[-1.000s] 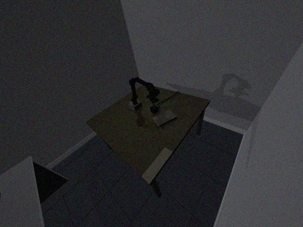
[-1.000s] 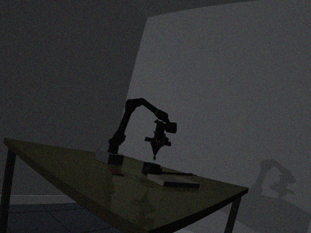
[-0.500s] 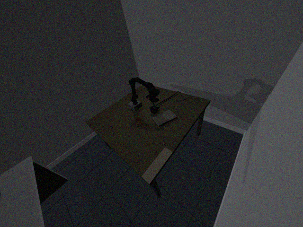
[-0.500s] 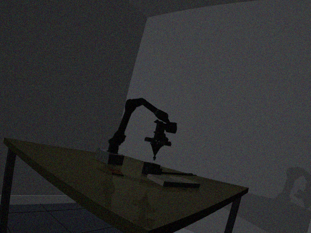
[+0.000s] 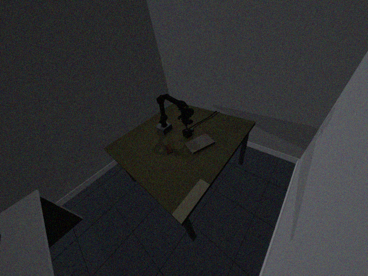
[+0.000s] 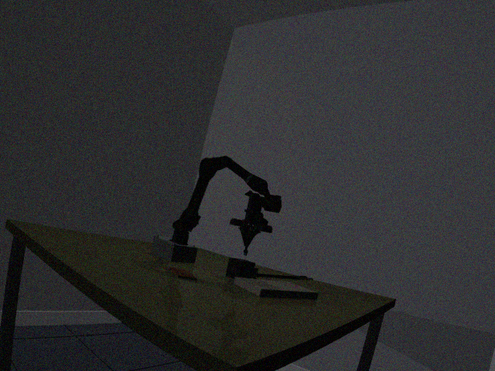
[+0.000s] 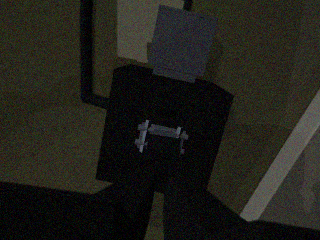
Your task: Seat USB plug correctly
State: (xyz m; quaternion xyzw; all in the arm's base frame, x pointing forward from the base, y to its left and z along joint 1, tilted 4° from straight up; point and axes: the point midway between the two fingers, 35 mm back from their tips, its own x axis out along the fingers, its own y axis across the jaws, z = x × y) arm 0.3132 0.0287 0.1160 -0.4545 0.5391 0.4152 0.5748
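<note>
Right now my gripper tip is 20 mm above the dark USB plug. From my gripper tip the other things lie so: small orange card 80 mm behind, 270 mm to the right, 130 mm below; pale flat notebook 200 mm ahead, 70 mm to the right, 120 mm below.
</note>
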